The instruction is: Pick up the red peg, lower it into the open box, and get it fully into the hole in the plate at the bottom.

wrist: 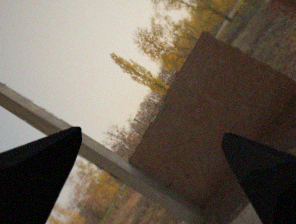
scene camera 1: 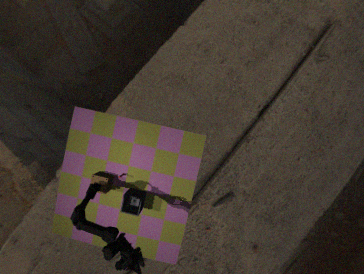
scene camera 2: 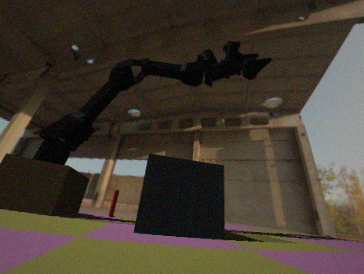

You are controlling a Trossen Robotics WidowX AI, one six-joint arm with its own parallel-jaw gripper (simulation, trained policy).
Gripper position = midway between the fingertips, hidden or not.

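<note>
You can see the gripper (scene camera 2: 264,57) (wrist: 154,136) here. There's also a dark box (scene camera 2: 183,198), but the box is out of frame in the wrist view.
</note>
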